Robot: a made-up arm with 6 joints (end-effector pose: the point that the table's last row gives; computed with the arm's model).
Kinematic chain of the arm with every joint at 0, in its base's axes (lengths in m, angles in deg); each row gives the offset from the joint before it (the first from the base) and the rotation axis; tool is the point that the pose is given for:
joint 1: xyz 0 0 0.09 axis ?
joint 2: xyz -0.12 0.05 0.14 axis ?
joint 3: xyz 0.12 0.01 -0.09 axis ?
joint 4: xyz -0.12 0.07 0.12 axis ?
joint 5: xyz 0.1 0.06 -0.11 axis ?
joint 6: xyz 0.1 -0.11 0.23 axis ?
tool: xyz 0 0.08 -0.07
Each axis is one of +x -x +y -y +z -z.
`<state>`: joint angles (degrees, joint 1 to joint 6).
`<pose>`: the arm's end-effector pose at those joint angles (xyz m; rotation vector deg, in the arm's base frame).
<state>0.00 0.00 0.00 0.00 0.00 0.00</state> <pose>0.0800 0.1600 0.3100 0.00 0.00 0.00</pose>
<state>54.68 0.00 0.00 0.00 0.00 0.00</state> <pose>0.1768 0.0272 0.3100 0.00 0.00 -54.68</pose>
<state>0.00 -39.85 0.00 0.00 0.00 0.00</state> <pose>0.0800 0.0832 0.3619 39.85 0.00 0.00</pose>
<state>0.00 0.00 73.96 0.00 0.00 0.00</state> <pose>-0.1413 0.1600 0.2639 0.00 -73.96 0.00</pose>
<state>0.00 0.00 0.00 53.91 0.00 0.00</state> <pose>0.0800 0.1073 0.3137 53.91 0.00 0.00</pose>
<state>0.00 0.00 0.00 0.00 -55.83 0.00</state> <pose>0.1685 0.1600 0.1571 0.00 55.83 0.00</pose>
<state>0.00 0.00 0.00 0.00 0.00 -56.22</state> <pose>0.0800 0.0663 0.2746 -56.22 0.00 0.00</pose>
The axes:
joint 1: -z
joint 2: -x
joint 3: -y
joint 4: +x
joint 5: -y
joint 6: +x

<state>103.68 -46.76 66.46 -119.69 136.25 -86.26</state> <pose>0.2431 0.2956 0.1343 130.51 -14.02 -15.09</pose>
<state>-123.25 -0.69 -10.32 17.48 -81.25 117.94</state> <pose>-0.3013 0.1763 0.0452 -10.46 104.33 -6.59</pose>
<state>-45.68 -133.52 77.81 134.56 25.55 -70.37</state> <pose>-0.0331 0.0084 0.3565 -154.98 -2.43 76.10</pose>
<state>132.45 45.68 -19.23 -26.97 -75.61 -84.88</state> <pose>-0.1731 -0.0348 0.2162 61.45 149.32 -4.25</pose>
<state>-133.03 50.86 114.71 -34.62 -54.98 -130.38</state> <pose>0.1354 -0.1837 0.3227 -23.61 -116.23 -34.30</pose>
